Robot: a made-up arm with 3 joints.
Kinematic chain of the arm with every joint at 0, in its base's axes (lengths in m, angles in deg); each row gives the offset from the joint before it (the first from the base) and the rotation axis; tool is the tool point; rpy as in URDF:
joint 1: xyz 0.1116 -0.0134 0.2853 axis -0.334 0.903 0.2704
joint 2: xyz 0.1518 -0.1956 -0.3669 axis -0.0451 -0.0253 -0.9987
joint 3: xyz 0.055 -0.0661 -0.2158 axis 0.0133 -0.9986 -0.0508
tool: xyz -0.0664 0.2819 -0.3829 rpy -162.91 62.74 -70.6
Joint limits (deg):
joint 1: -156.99..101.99
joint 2: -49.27..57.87
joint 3: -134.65..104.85
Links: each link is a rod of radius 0.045 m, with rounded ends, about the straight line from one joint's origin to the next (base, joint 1, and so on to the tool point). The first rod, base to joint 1, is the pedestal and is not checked.
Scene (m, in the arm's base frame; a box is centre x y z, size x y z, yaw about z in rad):
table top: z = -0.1
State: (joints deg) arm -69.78 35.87 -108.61
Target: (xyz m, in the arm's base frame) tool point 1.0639 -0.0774 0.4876
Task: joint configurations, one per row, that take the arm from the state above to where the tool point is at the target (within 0.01 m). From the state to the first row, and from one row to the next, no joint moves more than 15 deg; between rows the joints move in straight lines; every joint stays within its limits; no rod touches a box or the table.
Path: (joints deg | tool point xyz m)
1: -73.54 36.20 -94.77 | 0.5665 0.1935 0.1882
2: -77.31 36.52 -80.92 | 0.6658 0.2094 0.1945
3: -81.07 36.85 -67.08 | 0.7705 0.2007 0.2211
4: -84.84 37.18 -53.24 | 0.8711 0.1660 0.2676
5: -88.60 37.50 -39.39 | 0.9587 0.1062 0.3308
6: -92.36 37.83 -25.55 | 1.0250 0.0236 0.4061
7: -96.13 38.16 -11.71 | 1.0639 -0.0774 0.4876

